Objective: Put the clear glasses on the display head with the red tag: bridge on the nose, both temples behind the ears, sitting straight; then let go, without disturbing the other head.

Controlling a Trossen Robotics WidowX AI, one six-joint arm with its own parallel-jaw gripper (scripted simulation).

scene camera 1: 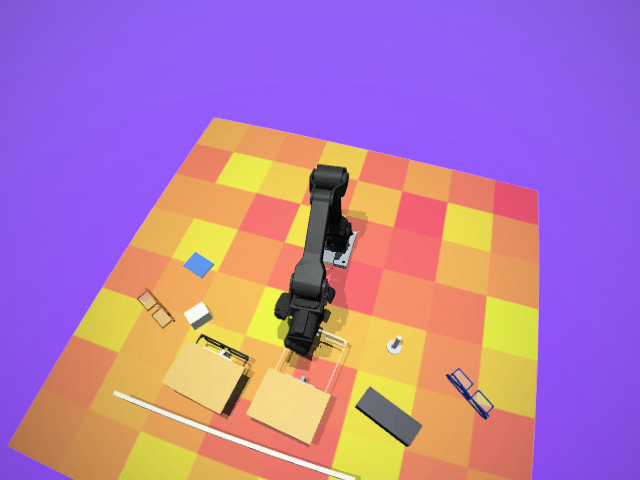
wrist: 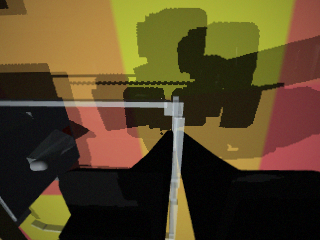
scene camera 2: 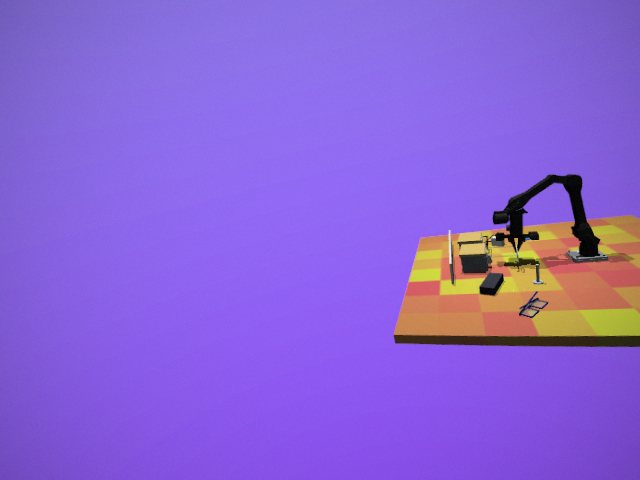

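Note:
Scene camera 1 gives me my gripper [scene camera 1: 310,330], and a dark slab [scene camera 1: 385,414] as well. In the wrist view you'd see my gripper [wrist: 174,135] too, but the wrist view does not show the dark slab, which is hidden by my gripper.

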